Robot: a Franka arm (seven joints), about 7 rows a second.
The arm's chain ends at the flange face. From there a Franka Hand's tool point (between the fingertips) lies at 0.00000 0.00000 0.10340 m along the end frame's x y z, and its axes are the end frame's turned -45 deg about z.
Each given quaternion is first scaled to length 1.
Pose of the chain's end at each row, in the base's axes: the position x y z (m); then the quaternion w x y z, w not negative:
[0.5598, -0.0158, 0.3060, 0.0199, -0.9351, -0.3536, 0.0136]
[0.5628, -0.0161, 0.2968, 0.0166, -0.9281, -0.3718, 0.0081]
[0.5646, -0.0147, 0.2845, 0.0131, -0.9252, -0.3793, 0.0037]
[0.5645, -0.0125, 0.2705, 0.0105, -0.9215, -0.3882, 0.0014]
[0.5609, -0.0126, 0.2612, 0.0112, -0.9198, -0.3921, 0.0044]
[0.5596, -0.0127, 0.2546, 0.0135, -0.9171, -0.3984, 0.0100]
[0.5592, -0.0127, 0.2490, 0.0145, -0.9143, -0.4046, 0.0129]
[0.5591, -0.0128, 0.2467, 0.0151, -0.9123, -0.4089, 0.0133]
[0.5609, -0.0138, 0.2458, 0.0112, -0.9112, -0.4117, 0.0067]
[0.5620, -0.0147, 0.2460, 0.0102, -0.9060, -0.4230, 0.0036]
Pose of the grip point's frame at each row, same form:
[0.5557, -0.0129, 0.2027, 0.0236, -0.7286, -0.6845, 0.0049]
[0.5600, -0.0135, 0.1935, 0.0184, -0.7152, -0.6987, 0.0011]
[0.5629, -0.0125, 0.1811, 0.0135, -0.7096, -0.7045, -0.0016]
[0.5634, -0.0106, 0.1671, 0.0102, -0.7028, -0.7113, -0.0027]
[0.5592, -0.0108, 0.1578, 0.0120, -0.6998, -0.7143, -0.0002]
[0.5566, -0.0110, 0.1513, 0.0163, -0.6948, -0.7190, 0.0041]
[0.5555, -0.0110, 0.1457, 0.0183, -0.6899, -0.7237, 0.0064]
[0.5553, -0.0111, 0.1434, 0.0190, -0.6864, -0.7269, 0.0065]
[0.5587, -0.0123, 0.1424, 0.0129, -0.6843, -0.7291, 0.0019]
[0.5604, -0.0131, 0.1426, 0.0108, -0.6752, -0.7376, -0.0006]

